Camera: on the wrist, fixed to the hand. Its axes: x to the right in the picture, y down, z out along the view.
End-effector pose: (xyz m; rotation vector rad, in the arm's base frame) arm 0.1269 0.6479 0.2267 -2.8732 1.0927 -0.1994
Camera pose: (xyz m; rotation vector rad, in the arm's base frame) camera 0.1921 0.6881 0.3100 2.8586 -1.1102 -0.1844
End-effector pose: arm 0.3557 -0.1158 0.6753 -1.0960 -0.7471 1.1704
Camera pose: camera 0.4566 -0.1083 0.7259 -1.1775 -1.0280 1.2366
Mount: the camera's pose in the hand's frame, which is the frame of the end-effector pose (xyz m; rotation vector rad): 0.0298 -0.0814 -0.0727 -0.2116 -0.1861 0.0132
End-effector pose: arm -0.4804 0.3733 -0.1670 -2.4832 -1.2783 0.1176
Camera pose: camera -0.5093 0.4216 -0.0688 -2.7138 -1.4145 0.2328
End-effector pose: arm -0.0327 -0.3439 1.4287 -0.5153 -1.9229 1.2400
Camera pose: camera 0.0117 -0.3174 1.5293 -0.5369 -2.2265 1.1320
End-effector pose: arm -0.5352 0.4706 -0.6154 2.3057 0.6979 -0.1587
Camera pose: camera -0.5588 0.5812 -0.6196 2.0624 0.5757 -0.2761
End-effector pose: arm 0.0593 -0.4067 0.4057 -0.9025 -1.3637 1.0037
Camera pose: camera 0.1341 -0.4020 0.4905 -0.9944 -1.6462 0.9852
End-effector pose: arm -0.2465 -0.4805 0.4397 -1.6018 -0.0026 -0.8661
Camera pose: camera -0.3006 -0.5361 0.5221 -1.8745 -0.0329 -0.7227
